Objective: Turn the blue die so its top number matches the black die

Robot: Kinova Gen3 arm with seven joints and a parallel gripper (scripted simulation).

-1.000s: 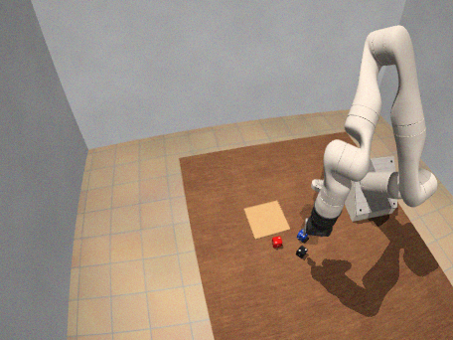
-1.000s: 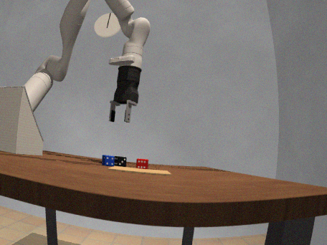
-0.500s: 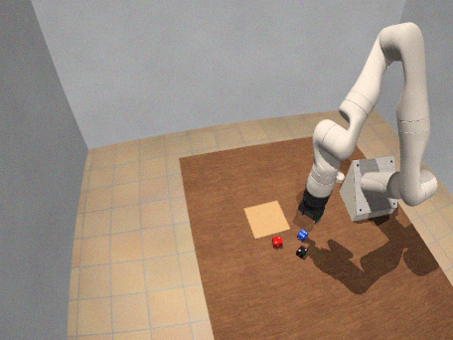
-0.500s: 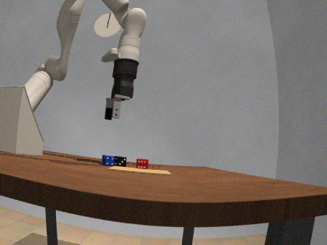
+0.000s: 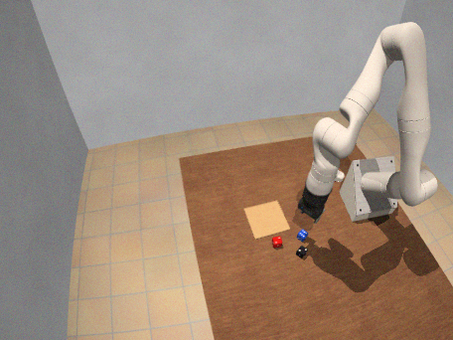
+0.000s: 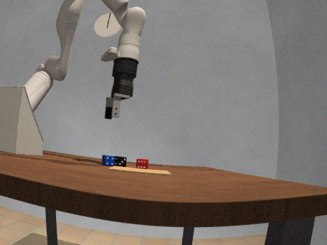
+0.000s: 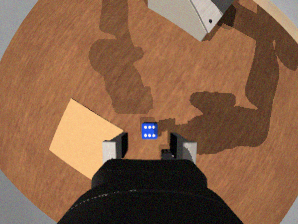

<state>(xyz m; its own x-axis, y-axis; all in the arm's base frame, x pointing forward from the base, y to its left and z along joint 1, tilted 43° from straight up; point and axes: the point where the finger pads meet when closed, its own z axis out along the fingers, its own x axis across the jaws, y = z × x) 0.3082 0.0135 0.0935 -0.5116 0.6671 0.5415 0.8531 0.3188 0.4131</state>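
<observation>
Right now my hand is 14 cm above the blue die. From my hand the other things lie so: red die: 14 cm below, 10 cm ahead; black die: 14 cm below, 6 cm to the left, 3 cm ahead; tan mat: 15 cm below, 11 cm to the right, 10 cm ahead.
</observation>
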